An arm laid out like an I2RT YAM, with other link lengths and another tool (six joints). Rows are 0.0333 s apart.
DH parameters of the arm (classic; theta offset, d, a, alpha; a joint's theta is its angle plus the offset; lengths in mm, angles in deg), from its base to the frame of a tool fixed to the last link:
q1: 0 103.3 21.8 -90
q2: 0 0 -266.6 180
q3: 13.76 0 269.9 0
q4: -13.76 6 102.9 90
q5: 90 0.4 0 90
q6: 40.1 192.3 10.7 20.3
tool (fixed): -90 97.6 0 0
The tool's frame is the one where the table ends.
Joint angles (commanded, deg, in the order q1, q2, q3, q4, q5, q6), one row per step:
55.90 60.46 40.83 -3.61 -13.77 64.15
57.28 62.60 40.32 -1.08 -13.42 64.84
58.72 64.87 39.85 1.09 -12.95 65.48
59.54 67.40 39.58 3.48 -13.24 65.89
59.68 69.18 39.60 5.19 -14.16 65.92
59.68 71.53 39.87 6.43 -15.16 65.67
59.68 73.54 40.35 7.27 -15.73 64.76
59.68 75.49 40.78 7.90 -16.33 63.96
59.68 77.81 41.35 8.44 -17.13 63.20
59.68 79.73 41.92 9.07 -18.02 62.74
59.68 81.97 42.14 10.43 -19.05 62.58
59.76 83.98 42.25 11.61 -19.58 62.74
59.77 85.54 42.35 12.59 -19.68 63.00
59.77 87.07 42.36 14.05 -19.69 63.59
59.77 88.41 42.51 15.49 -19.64 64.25
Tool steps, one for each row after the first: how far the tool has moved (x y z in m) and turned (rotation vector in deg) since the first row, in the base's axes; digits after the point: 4 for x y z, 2 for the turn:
-0.0056 0.0110 -0.0088 0.03 0.55 0.79
-0.0122 0.0209 -0.0206 -0.38 1.26 1.55
-0.0170 0.0306 -0.0313 -0.56 1.93 2.47
-0.0196 0.0377 -0.0363 -0.41 2.30 3.44
-0.0216 0.0437 -0.0466 -0.99 2.88 4.44
-0.0216 0.0487 -0.0541 -1.68 2.66 5.32
-0.0224 0.0527 -0.0630 -2.49 2.65 6.18
-0.0241 0.0572 -0.0745 -3.50 2.94 7.20
-0.0261 0.0620 -0.0822 -3.98 3.27 8.19
-0.0289 0.0671 -0.0923 -4.31 3.89 9.18
-0.0308 0.0705 -0.1029 -4.73 4.63 9.66
-0.0304 0.0726 -0.1110 -5.05 5.18 9.64
-0.0290 0.0753 -0.1173 -4.97 5.73 9.39
-0.0270 0.0788 -0.1207 -4.64 6.15 9.06

